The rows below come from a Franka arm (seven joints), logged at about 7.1 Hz.
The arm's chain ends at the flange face. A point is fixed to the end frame.
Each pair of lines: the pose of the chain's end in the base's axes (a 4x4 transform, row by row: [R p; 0 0 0 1], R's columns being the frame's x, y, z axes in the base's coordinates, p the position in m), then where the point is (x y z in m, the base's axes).
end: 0.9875 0.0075 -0.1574 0.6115; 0.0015 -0.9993 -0.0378 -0.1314; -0.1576 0.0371 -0.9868 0.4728; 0 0 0 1
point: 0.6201 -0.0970 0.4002
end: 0.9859 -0.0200 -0.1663 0.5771; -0.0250 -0.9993 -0.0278 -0.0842; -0.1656 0.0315 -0.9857 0.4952; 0 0 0 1
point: 0.5861 -0.0496 0.4227
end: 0.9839 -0.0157 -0.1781 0.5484; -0.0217 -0.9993 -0.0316 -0.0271; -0.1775 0.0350 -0.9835 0.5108; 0 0 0 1
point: 0.5564 0.0073 0.4381
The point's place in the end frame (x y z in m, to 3 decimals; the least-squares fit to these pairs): 0.020 -0.037 0.069
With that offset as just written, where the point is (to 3 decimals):
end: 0.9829 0.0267 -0.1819 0.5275; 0.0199 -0.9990 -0.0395 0.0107; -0.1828 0.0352 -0.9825 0.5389; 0 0 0 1
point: 0.534 0.045 0.466
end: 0.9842 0.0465 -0.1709 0.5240; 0.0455 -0.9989 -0.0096 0.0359; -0.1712 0.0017 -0.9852 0.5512; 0 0 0 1
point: 0.530 0.073 0.480
